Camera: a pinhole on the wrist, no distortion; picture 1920 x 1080 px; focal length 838.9 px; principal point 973.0 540.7 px. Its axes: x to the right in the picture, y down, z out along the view. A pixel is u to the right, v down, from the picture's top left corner.
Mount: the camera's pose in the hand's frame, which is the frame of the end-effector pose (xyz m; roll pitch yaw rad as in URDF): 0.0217 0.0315 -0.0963 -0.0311 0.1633 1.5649
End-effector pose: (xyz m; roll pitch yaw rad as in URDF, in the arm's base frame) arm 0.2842 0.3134 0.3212 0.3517 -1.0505 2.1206
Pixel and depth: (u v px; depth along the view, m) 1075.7 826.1 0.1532
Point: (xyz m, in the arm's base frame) 0.2810 0.2169 0.3272
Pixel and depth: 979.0 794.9 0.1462
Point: 0.2882 0.2361 0.3291
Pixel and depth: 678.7 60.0 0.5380
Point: 0.5878 0.2521 0.8022
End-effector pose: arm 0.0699 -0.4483 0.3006 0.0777 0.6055 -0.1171
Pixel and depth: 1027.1 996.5 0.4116
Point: 0.0806 -0.3476 0.6751
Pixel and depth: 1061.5 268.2 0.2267
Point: 0.2267 -0.3843 0.3590
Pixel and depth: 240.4 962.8 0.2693
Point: 0.0569 -0.6199 0.5274
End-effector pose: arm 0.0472 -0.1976 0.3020 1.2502 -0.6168 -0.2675
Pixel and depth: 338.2 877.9 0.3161
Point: -0.0828 -0.4584 0.1807
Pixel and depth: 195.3 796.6 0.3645
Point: -0.0594 -0.5573 0.1359
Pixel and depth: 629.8 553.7 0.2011
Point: 0.0150 -0.3078 0.3255
